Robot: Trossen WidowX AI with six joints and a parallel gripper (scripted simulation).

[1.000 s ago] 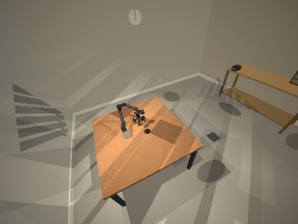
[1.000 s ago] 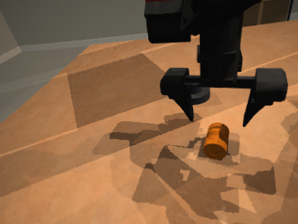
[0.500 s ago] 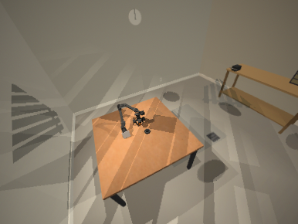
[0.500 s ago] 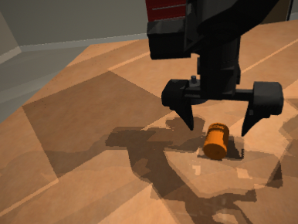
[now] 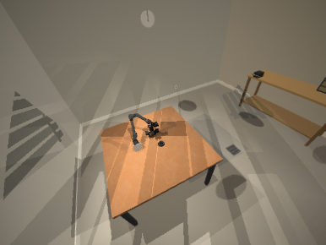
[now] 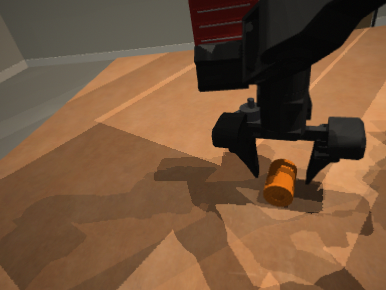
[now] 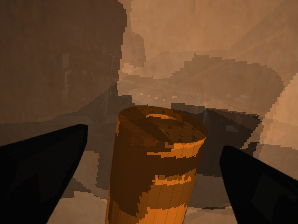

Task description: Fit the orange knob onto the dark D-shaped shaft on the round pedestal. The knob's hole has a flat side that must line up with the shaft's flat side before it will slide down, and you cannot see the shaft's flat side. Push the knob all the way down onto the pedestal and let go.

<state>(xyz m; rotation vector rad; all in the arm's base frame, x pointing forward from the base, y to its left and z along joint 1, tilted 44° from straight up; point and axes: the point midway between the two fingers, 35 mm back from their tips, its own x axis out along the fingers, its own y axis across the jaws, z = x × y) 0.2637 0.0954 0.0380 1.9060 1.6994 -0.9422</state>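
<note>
The orange knob lies 1 cm to the left of my gripper tip and 1 cm above it. The rest, counted from my gripper tip: dark round pedestal: 4 cm ahead, 18 cm to the right, 2 cm above.
</note>
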